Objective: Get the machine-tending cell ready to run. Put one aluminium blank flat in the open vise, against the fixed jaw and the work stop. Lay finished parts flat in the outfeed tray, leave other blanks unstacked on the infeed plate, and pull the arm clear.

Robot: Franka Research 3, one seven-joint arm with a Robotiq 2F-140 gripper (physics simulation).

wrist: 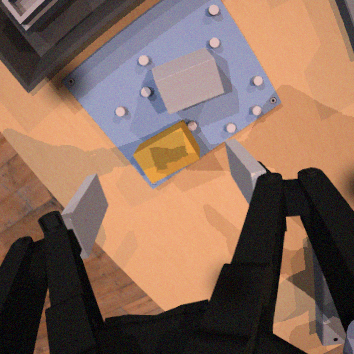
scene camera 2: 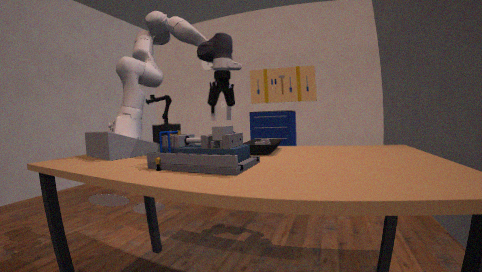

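Note:
My gripper [scene camera 2: 221, 115] [wrist: 163, 173] is open and empty, high above the table behind the vise. In the wrist view, a grey blank [wrist: 189, 81] lies among the pegs of the blue infeed plate [wrist: 107, 90]. A yellow, brass-coloured block [wrist: 167, 154] sits at the plate's near corner, beyond the open fingertips and clear of them; it is apart from the grey blank. The vise [scene camera 2: 233, 140] stands on its base, with a light grey block [scene camera 2: 222, 131] showing at its jaws; its contact with the stop cannot be told. The black outfeed tray [scene camera 2: 270, 146] holds small grey parts, blurred.
The vise base [scene camera 2: 195, 162] stands on the wooden table [scene camera 2: 350, 172]. A blue frame [scene camera 2: 169, 142] is at its left end. A dark structure [wrist: 30, 65] lies beside the plate in the wrist view. A small black arm [scene camera 2: 166, 107] and blue drawers [scene camera 2: 273, 127] stand behind.

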